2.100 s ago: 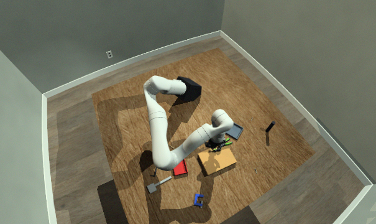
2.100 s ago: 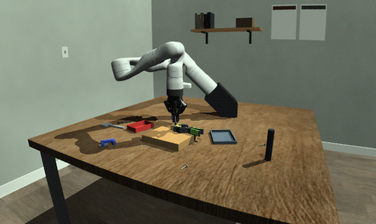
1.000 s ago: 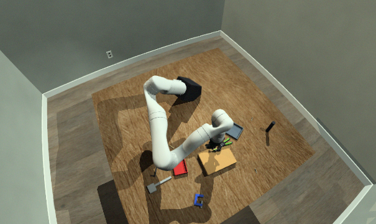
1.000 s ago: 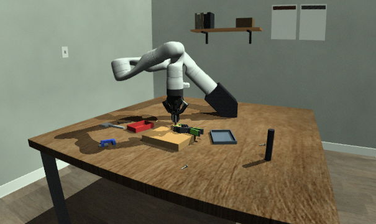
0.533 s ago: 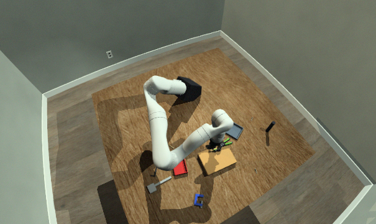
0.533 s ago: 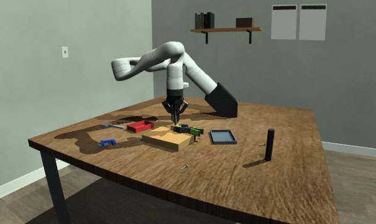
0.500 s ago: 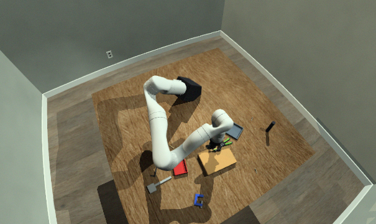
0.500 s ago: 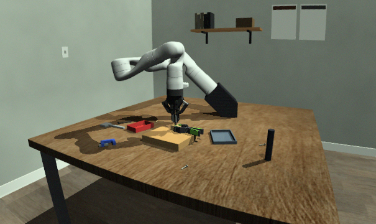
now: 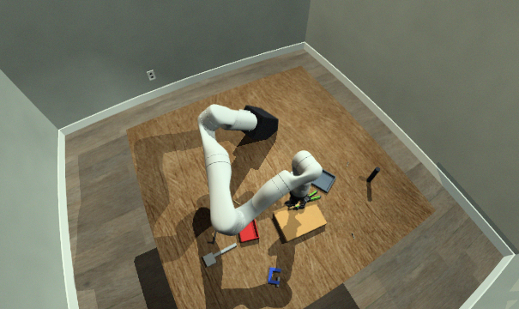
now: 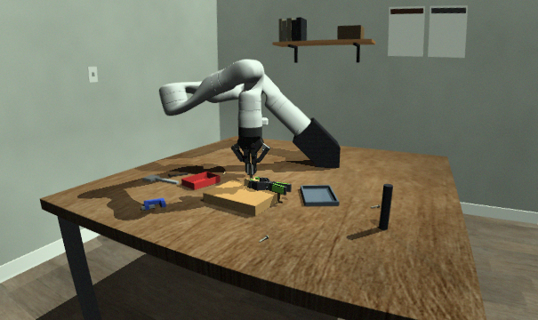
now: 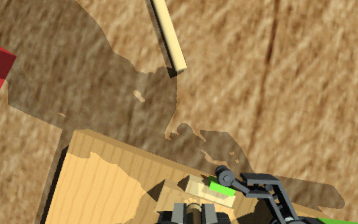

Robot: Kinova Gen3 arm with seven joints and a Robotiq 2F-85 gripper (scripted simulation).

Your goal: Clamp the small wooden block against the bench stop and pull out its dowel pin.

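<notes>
Now: hand 20 mm above the dowel pin. Round my hand: thin pale stick: 120 mm behind, 50 mm to the right, 90 mm below; then small wooden block: 50 mm below; then tan bench board: 60 mm ahead, 70 mm below.
</notes>
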